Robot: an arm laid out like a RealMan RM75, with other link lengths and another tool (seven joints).
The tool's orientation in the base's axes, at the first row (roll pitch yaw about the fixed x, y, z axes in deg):
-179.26, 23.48, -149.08
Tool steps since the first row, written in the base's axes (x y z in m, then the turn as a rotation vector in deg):
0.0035, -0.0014, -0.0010, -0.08, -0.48, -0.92
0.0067, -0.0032, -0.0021, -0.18, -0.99, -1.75
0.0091, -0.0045, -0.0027, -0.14, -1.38, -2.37
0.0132, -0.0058, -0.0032, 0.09, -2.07, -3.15
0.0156, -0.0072, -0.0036, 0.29, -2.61, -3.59
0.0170, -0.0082, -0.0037, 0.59, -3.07, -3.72
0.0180, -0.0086, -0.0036, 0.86, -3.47, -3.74
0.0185, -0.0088, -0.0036, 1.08, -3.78, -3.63
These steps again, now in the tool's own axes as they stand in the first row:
-0.0017, -0.0030, 0.0019, 0.66, -0.36, 0.72
-0.0029, -0.0061, 0.0036, 1.31, -0.74, 1.35
-0.0040, -0.0085, 0.0048, 1.70, -1.09, 1.86
-0.0064, -0.0117, 0.0064, 2.16, -1.79, 2.52
-0.0074, -0.0141, 0.0073, 2.43, -2.35, 2.89
-0.0080, -0.0157, 0.0077, 2.46, -2.90, 3.02
-0.0087, -0.0165, 0.0079, 2.45, -3.38, 3.06
-0.0090, -0.0170, 0.0080, 2.38, -3.76, 2.97

